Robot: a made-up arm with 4 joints. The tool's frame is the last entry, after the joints. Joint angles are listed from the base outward. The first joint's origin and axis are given. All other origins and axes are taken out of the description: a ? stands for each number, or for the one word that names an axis. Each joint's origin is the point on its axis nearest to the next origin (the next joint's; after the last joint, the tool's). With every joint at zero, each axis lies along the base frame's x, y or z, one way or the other. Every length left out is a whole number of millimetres.
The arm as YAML. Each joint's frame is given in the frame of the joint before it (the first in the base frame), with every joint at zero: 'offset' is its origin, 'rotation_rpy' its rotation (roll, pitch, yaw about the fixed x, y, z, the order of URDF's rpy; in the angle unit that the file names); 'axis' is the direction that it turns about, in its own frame. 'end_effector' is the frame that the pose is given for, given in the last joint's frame.
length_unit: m
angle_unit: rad
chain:
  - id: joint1
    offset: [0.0, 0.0, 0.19]
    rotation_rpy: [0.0, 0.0, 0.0]
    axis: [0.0, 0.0, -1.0]
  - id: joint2
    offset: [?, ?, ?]
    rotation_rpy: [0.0, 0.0, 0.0]
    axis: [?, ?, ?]
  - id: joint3
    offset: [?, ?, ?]
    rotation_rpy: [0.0, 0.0, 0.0]
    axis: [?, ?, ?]
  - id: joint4
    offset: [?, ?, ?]
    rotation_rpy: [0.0, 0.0, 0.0]
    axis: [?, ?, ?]
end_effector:
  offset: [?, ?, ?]
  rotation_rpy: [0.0, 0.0, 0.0]
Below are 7 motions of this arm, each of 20 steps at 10 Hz.
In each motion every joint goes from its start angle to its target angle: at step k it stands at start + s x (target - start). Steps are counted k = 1, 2, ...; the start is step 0. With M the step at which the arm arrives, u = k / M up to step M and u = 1 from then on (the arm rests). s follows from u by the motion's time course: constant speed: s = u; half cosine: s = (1 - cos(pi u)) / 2; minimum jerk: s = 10 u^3 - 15 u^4 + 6 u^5.
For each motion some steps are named. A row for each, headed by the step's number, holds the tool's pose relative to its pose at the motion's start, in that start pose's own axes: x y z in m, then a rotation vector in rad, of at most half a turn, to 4 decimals.
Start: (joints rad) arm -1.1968 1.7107 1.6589 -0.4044
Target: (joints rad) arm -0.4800 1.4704 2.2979 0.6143
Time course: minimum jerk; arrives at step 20
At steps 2, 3, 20:
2: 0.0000 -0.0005 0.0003 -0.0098 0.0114 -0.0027
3: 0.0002 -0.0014 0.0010 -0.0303 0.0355 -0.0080
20: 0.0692 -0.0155 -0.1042 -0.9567 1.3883 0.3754

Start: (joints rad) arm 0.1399 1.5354 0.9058 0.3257
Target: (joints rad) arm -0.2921 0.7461 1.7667 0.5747
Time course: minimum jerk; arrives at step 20
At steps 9, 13, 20:
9: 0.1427 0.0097 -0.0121 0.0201 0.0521 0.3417
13: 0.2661 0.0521 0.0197 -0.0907 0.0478 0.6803
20: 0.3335 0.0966 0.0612 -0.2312 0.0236 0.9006

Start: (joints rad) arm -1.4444 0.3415 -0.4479 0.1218
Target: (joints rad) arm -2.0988 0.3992 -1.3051 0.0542
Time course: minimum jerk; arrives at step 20
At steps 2, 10, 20:
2: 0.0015 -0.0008 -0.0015 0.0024 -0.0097 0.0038
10: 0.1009 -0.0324 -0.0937 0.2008 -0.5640 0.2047
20: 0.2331 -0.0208 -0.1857 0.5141 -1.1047 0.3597

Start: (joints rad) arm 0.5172 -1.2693 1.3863 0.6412
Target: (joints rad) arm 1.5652 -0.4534 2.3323 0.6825
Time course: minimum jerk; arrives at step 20
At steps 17, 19, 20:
17: 0.0478 0.2619 -0.2362 0.7798 0.3416 -0.3625
19: 0.0549 0.2709 -0.2415 0.8128 0.3416 -0.3572
20: 0.0552 0.2713 -0.2417 0.8143 0.3416 -0.3569

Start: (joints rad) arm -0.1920 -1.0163 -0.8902 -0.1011
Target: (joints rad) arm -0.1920 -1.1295 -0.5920 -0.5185
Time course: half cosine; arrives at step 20
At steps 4, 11, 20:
4: -0.0008 -0.0002 -0.0067 0.0468 0.0273 -0.0117
11: -0.0085 0.0031 -0.0401 0.2862 0.1583 -0.0842
20: -0.0196 0.0120 -0.0675 0.4979 0.2630 -0.1655

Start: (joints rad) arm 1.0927 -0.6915 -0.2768 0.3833
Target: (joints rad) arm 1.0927 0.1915 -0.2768 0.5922
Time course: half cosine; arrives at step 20
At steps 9, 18, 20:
9: 0.0251 0.0243 0.1161 -0.4463 -0.0423 0.0929
18: 0.0431 0.1231 0.2380 -1.0314 -0.1116 0.2116
20: 0.0435 0.1288 0.2420 -1.0572 -0.1150 0.2168

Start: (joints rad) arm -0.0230 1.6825 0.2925 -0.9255
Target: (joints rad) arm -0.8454 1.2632 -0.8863 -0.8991
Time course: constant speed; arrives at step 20
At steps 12, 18, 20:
12: 0.1775 -0.0311 -0.0460 0.2453 -0.7347 0.9460
18: 0.2710 -0.0084 -0.0404 0.3909 -1.1183 1.3957
20: 0.3001 0.0043 -0.0343 0.4469 -1.2477 1.5406

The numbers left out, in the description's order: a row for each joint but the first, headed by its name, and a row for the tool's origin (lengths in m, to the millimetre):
joint2: xyz -0.149 -0.19 0.0, axis -1.0 0.0 0.0
joint3: xyz 0.0 -0.162 -0.006, axis 0.0 1.0 0.0
joint4: xyz -0.009 0.0 0.077, axis -1.0 0.0 0.0
tool: xyz 0.0 -0.125 -0.003

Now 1 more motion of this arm.
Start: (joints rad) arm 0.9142 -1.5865 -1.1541 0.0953
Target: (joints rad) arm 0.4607 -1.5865 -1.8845 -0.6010
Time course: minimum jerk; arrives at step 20
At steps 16, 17, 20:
16: 0.0755 0.0347 -0.1398 0.6455 -0.2585 0.0607
17: 0.0781 0.0367 -0.1445 0.6667 -0.2667 0.0658
20: 0.0803 0.0384 -0.1485 0.6847 -0.2736 0.0703

